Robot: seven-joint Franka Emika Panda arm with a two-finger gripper.
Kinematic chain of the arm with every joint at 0, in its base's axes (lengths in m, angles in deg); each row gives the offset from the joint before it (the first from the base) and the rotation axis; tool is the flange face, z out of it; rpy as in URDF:
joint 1: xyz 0 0 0.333 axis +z
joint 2: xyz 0 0 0 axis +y
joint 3: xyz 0 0 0.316 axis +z
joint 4: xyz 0.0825 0 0 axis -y
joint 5: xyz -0.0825 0 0.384 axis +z
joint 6: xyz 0 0 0 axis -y
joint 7: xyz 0.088 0 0 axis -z
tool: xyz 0 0 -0.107 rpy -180 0 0
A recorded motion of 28 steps. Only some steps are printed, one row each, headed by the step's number.
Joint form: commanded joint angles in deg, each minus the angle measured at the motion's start. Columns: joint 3, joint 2, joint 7, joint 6, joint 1, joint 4, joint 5.
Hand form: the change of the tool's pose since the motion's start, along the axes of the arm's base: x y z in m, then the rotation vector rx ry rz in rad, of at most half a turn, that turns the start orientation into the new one. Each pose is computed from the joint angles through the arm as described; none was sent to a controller.
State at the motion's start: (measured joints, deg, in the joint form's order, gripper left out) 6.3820 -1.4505 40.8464 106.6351 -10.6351 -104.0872 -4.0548
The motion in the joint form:
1: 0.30 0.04 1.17 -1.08 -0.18 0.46 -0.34
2: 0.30 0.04 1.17 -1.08 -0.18 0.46 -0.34
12: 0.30 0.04 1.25 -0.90 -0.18 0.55 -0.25
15: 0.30 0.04 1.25 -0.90 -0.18 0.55 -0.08
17: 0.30 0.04 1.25 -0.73 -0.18 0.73 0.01
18: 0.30 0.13 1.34 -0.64 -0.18 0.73 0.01
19: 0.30 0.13 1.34 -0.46 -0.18 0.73 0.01
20: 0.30 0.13 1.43 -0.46 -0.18 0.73 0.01
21: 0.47 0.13 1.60 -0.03 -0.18 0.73 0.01
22: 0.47 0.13 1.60 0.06 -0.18 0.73 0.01
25: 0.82 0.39 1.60 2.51 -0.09 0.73 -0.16
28: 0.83 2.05 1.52 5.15 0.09 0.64 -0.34
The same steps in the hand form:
1: -0.0009 0.0006 0.0018 -0.0041 0.0103 -0.0183
2: -0.0009 0.0006 0.0018 -0.0041 0.0103 -0.0183
12: -0.0004 0.0008 0.0028 -0.0027 0.0054 -0.0198
15: -0.0004 0.0010 0.0028 0.0002 0.0052 -0.0204
17: 0.0003 0.0011 0.0046 0.0014 -0.0010 -0.0205
18: 0.0008 0.0010 0.0039 0.0017 -0.0011 -0.0220
19: 0.0011 0.0010 0.0042 0.0015 -0.0042 -0.0218
20: 0.0011 0.0010 0.0042 0.0016 -0.0044 -0.0233
21: 0.0020 0.0027 0.0049 0.0015 -0.0120 -0.0228
22: 0.0021 0.0027 0.0050 0.0014 -0.0136 -0.0226
25: 0.0076 0.0068 0.0067 -0.0024 -0.0516 -0.0112
28: 0.0181 0.0075 -0.0060 -0.0018 -0.0672 -0.0024

